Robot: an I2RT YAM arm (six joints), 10 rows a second.
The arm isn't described. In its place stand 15 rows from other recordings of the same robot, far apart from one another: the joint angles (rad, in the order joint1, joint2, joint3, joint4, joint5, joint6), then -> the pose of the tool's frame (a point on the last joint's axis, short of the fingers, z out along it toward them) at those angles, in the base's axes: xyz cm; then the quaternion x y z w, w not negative.
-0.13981, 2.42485, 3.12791, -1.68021, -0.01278, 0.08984 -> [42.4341 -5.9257 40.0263 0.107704 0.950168 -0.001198 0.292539]
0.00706, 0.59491, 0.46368, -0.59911, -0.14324, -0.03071 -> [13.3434 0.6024 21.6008 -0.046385 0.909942 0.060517 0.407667]
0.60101, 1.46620, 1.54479, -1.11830, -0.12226, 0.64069 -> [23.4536 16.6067 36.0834 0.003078 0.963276 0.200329 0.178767]
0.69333, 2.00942, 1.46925, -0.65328, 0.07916, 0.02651 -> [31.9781 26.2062 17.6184 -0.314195 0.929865 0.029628 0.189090]
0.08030, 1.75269, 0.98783, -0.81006, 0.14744, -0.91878 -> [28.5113 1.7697 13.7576 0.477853 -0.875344 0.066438 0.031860]
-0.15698, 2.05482, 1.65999, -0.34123, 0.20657, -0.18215 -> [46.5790 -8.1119 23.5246 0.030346 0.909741 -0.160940 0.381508]
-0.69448, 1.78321, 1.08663, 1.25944, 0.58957, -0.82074 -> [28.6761 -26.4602 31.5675 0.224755 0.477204 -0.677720 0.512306]
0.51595, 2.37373, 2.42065, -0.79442, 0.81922, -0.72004 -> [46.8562 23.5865 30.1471 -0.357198 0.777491 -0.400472 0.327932]
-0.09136, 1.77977, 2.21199, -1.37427, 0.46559, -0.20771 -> [33.1482 -4.6418 44.3291 0.017415 0.927920 -0.261768 0.264837]
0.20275, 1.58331, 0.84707, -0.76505, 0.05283, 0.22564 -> [24.7948 4.9053 14.8136 0.012352 0.998972 -0.018410 0.039551]
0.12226, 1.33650, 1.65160, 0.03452, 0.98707, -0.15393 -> [26.2682 0.2348 53.5330 0.314940 0.553551 -0.283011 0.717146]
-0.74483, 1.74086, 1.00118, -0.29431, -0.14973, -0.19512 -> [25.5000 -22.7883 15.9030 0.241866 0.930788 -0.055461 0.268437]
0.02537, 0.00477, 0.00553, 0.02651, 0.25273, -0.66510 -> [10.9574 -0.6124 17.7904 -0.149137 0.681585 -0.306990 0.647269]
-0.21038, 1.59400, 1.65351, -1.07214, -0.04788, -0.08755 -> [31.8335 -6.6235 35.8964 0.052403 0.959626 -0.018116 0.275761]
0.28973, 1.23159, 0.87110, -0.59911, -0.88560, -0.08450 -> [22.0172 9.4402 25.3130 -0.286957 0.822670 0.434316 0.228560]
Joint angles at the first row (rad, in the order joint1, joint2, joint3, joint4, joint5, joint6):
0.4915, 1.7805, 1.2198, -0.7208, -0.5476, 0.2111
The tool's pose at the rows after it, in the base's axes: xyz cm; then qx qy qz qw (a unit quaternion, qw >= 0):
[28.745 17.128 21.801 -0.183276 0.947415 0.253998 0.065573]
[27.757 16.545 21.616 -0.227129 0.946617 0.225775 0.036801]
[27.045 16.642 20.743 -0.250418 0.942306 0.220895 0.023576]
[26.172 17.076 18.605 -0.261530 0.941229 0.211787 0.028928]
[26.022 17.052 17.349 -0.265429 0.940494 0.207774 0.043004]
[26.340 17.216 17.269 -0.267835 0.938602 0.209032 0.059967]
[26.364 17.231 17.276 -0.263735 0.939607 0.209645 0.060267]
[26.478 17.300 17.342 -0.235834 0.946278 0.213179 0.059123]
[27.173 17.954 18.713 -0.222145 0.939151 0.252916 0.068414]
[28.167 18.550 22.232 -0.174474 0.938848 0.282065 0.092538]
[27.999 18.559 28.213 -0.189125 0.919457 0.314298 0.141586]
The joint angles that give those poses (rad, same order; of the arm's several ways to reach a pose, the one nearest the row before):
0.4915, 1.7111, 1.2492, -0.8097, -0.4454, 0.1776
0.4927, 1.7054, 1.2472, -0.9131, -0.4190, 0.0643
0.5060, 1.7054, 1.2144, -0.9154, -0.4187, 0.0216
0.5342, 1.7058, 1.1267, -0.8150, -0.3950, 0.0276
0.5377, 1.7088, 1.0756, -0.7353, -0.3794, 0.0265
0.5377, 1.7111, 1.0718, -0.6952, -0.3729, 0.0265
0.5377, 1.7111, 1.0718, -0.6926, -0.3729, 0.0357
0.5377, 1.7111, 1.0733, -0.6827, -0.3733, 0.0967
0.5373, 1.7092, 1.1187, -0.6743, -0.4400, 0.1417
0.5354, 1.6825, 1.2179, -0.7029, -0.4610, 0.2638
0.5354, 1.6096, 1.3533, -0.7872, -0.4904, 0.2646

